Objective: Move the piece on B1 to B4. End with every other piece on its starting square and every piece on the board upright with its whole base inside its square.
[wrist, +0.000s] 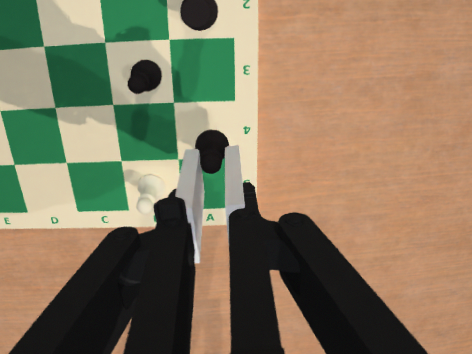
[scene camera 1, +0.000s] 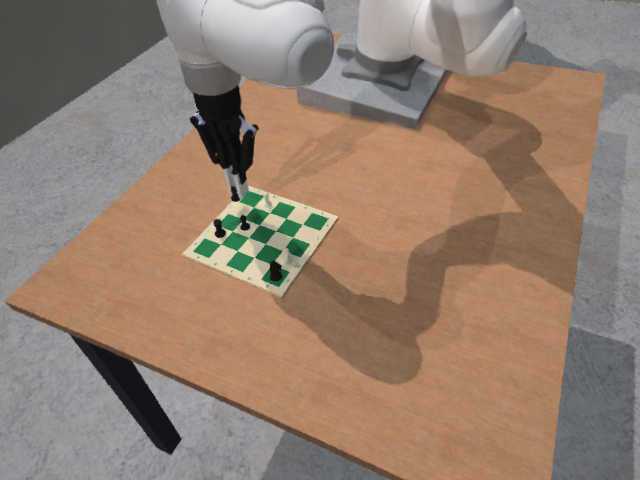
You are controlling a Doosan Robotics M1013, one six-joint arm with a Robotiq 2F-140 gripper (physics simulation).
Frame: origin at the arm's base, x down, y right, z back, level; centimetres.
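Seen in the pictures: gripper, fingertip midpoint: [wrist: 214, 169] [scene camera 1: 239, 193]; arm's base at its link origin: [scene camera 1: 383, 66].
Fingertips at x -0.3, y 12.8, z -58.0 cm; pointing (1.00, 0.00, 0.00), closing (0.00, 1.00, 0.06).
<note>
Offsets run from my fingertips to a thing's middle. "spot": to the spot under its first point. Level surfaces: height alone.
My gripper [scene camera 1: 236, 190] [wrist: 214, 169] is shut on a black piece {dx -1.3, dy +0.1, dz -1.4 cm} [scene camera 1: 235, 194] [wrist: 212, 142], held above the board's A side. In the wrist view it overlaps the A4–A5 border. The board [scene camera 1: 192, 253] [wrist: 246, 100] is green and cream. The green B4 square {spot: dx +3.5, dy -4.3, dz -2.0 cm} [scene camera 1: 256, 217] [wrist: 157, 132] has no piece on it, and B1 is bare in the scene view. A black piece {dx +1.9, dy -3.4, dz -5.2 cm} [scene camera 1: 244, 223] [wrist: 146, 75] stands on B3. Another black piece {dx +1.9, dy +0.4, dz -8.4 cm} [scene camera 1: 219, 228] [wrist: 199, 11] stands on A2. A white piece {dx +1.9, dy -4.7, dz +2.2 cm} [scene camera 1: 267, 199] [wrist: 150, 187] stands on B5.
A black piece {dx +1.6, dy -14.5, dz -14.4 cm} [scene camera 1: 275, 271] stands on E1, with a white piece {dx +1.9, dy -14.8, dz -10.2 cm} [scene camera 1: 287, 256] beside it on E2. The board lies on a wooden table {dx +4.1 cm} [scene camera 1: 180, 304]. The grey robot base plate [scene camera 1: 356, 105] is at the table's back. Arm shadows cross the board and table.
</note>
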